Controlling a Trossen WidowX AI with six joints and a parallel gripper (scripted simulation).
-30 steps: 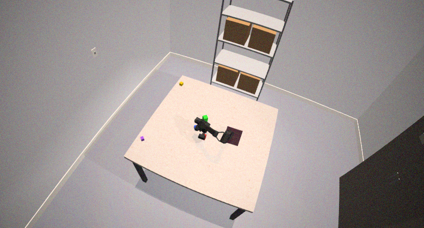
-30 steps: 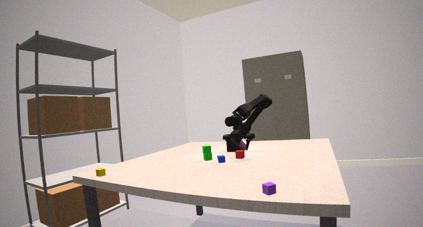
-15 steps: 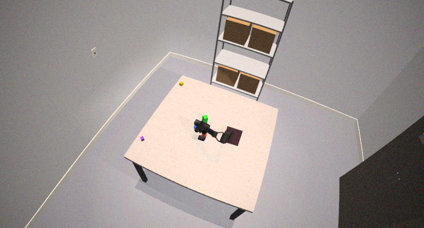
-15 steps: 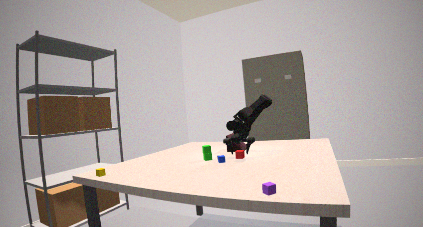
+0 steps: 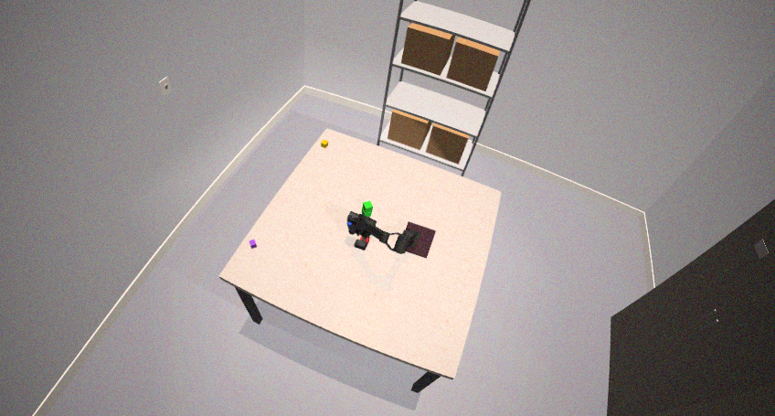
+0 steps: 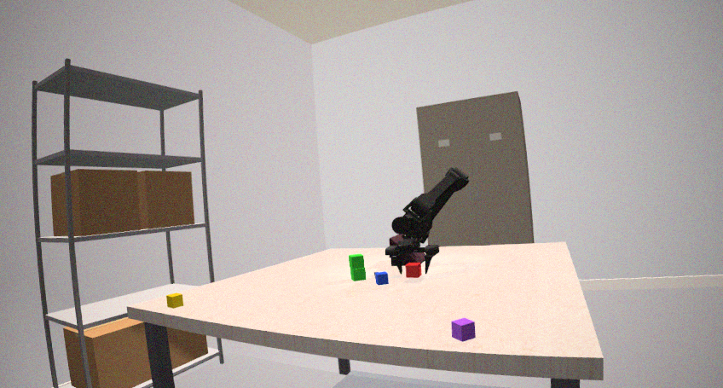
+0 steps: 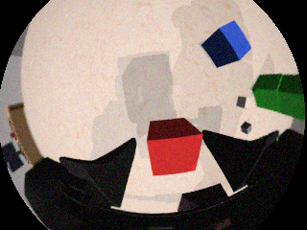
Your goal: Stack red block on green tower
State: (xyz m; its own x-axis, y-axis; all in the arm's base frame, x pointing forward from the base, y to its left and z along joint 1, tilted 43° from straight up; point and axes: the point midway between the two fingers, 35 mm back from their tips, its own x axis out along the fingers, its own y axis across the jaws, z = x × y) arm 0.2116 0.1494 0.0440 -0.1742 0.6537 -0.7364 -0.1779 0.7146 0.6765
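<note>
My gripper tip is now 120 mm short of the blue block, 60 mm to the left of it and 10 mm below it. The rest, counted from my gripper tip: yellow block: 620 mm ahead, 510 mm to the right, 10 mm above; purple block: 500 mm ahead, 360 mm to the left, 10 mm above; red block: 10 mm above.
</note>
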